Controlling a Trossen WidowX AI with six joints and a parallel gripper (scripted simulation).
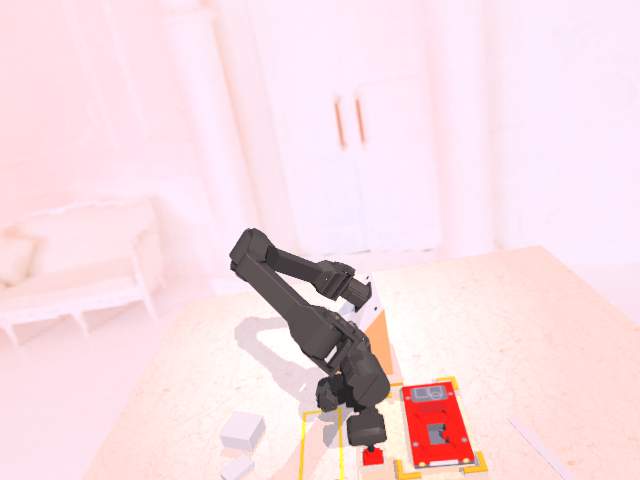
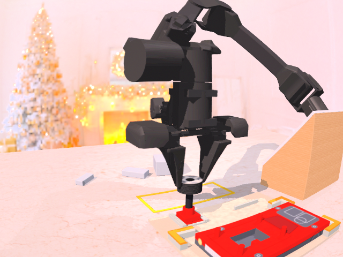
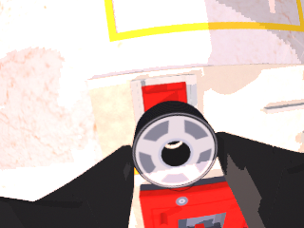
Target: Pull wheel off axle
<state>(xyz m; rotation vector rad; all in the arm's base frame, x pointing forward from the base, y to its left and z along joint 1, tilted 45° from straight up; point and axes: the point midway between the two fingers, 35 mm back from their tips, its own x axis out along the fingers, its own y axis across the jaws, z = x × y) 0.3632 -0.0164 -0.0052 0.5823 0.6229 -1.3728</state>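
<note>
My gripper tip is 4 cm above the upright axle. Also, from my gripper tip: wheel: right at my gripper tip; thin white strip: 2 cm ahead, 31 cm to the left, 7 cm below.
</note>
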